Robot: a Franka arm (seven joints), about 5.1 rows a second.
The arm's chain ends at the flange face. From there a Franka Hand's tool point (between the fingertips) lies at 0.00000 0.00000 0.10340 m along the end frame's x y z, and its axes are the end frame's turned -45 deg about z.
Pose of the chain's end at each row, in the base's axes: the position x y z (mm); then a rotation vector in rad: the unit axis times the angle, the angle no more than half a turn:
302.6 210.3 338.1 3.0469 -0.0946 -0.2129
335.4 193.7 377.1 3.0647 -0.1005 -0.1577
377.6 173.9 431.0 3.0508 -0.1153 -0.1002
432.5 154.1 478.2 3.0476 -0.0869 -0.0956
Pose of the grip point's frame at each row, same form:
288.0 201.9 236.1 2.9046 1.0988 -0.2515
324.6 186.7 274.5 2.9101 1.0951 -0.1902
370.5 165.2 328.2 2.8908 1.0714 -0.1448
425.8 144.9 375.4 2.8761 1.0963 -0.1430

